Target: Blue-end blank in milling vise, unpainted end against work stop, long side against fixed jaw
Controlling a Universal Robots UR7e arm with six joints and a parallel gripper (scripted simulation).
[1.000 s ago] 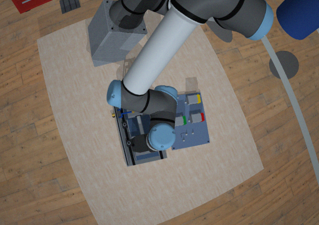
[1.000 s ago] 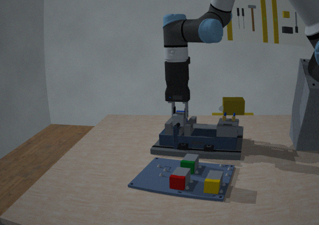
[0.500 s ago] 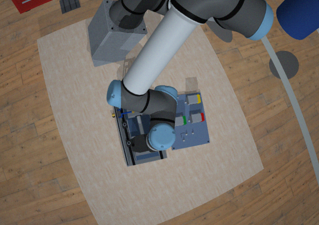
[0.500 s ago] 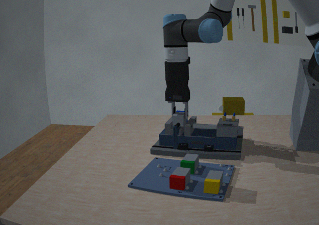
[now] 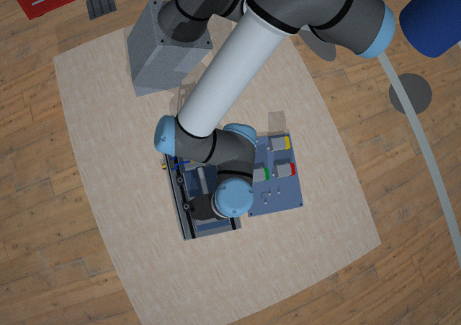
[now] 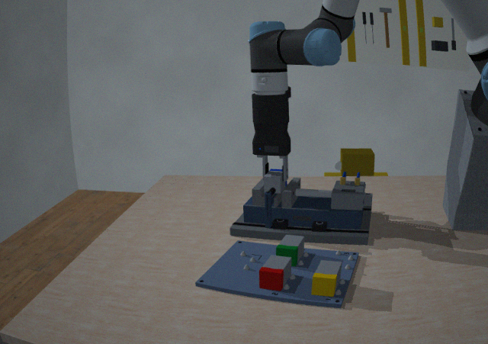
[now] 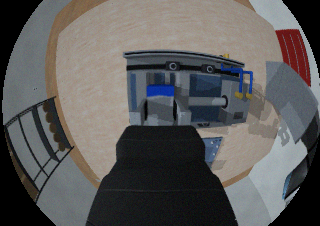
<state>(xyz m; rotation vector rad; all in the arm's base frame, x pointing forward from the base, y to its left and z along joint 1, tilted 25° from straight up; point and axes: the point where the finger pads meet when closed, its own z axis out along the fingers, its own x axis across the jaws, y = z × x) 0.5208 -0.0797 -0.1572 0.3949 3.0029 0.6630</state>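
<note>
My gripper is now 4 cm above the fixed jaw, 3 cm short of it and 1 cm to the left of it. Round my hand: milling vise: 8 cm below, 7 cm behind, 2 cm to the left; then blue plate: 24 cm to the left, 12 cm below, 2 cm behind; then green-ended blank: 19 cm to the left, 10 cm below, 3 cm behind.
</note>
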